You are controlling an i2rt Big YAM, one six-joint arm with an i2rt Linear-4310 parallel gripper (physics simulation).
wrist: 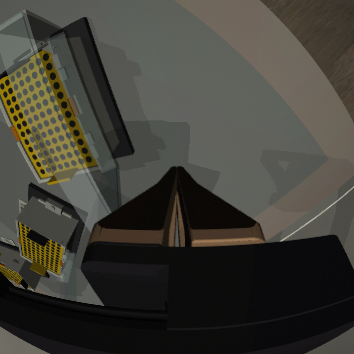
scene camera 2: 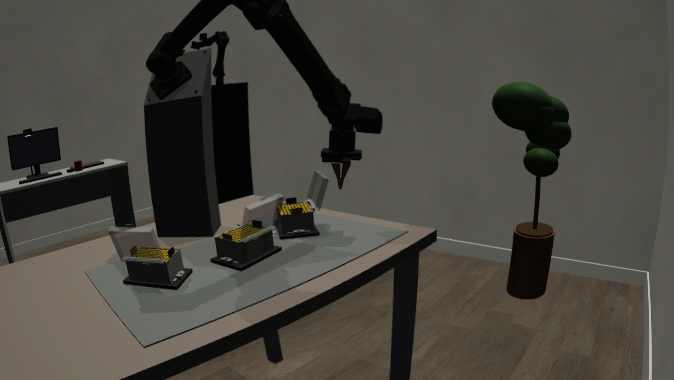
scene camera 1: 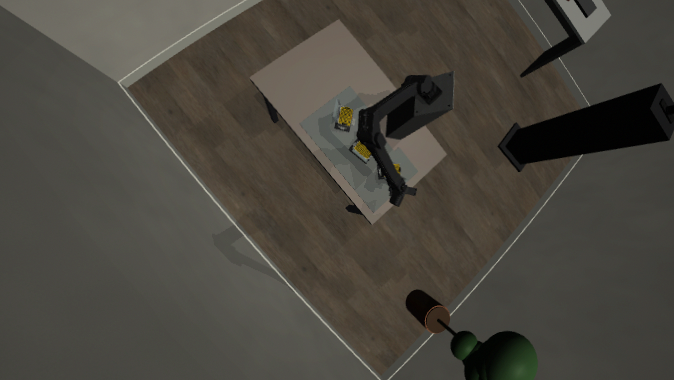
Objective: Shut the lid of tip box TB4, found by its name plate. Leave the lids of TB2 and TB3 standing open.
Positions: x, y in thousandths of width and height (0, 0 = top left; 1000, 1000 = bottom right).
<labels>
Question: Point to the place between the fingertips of the gripper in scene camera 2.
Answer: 505, 496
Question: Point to a grey mat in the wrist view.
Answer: At 530, 278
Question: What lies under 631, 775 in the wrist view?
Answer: The gripper.
</labels>
